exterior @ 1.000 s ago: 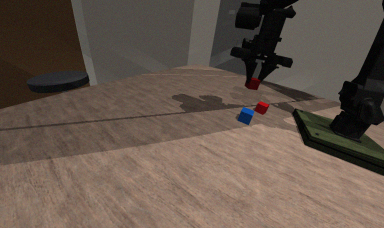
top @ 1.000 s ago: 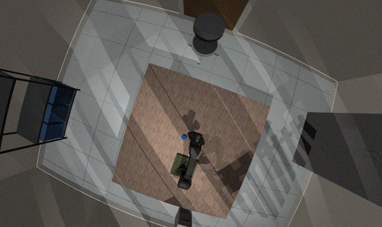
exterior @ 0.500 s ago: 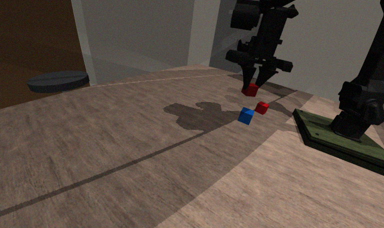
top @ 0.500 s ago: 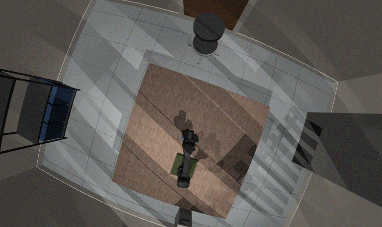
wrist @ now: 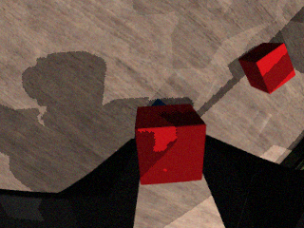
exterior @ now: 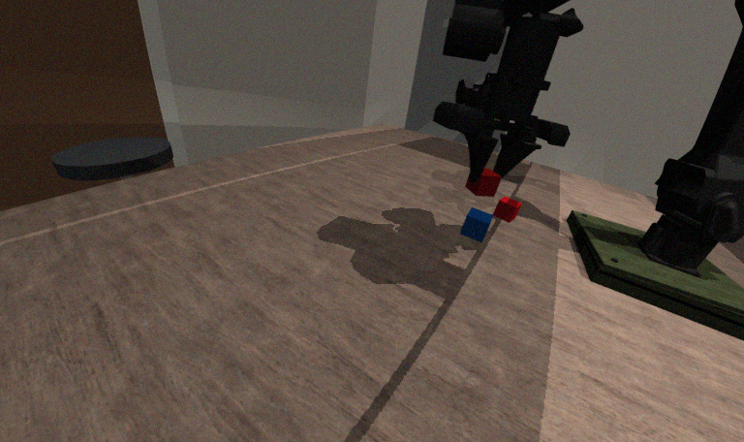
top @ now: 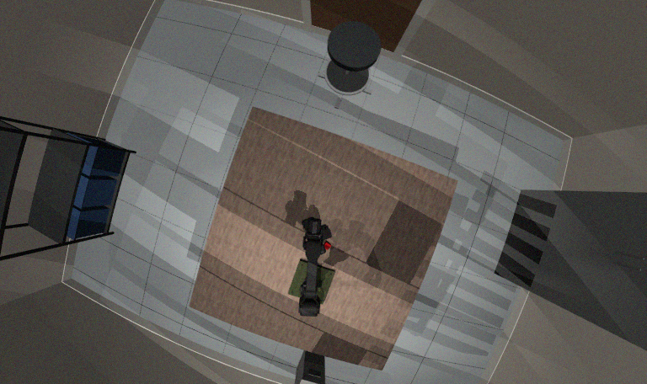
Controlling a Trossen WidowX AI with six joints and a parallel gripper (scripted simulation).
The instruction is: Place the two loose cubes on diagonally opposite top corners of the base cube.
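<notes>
The blue cube lies 10 mm behind my gripper tip, 10 mm to the left of it and 60 mm below it.
</notes>
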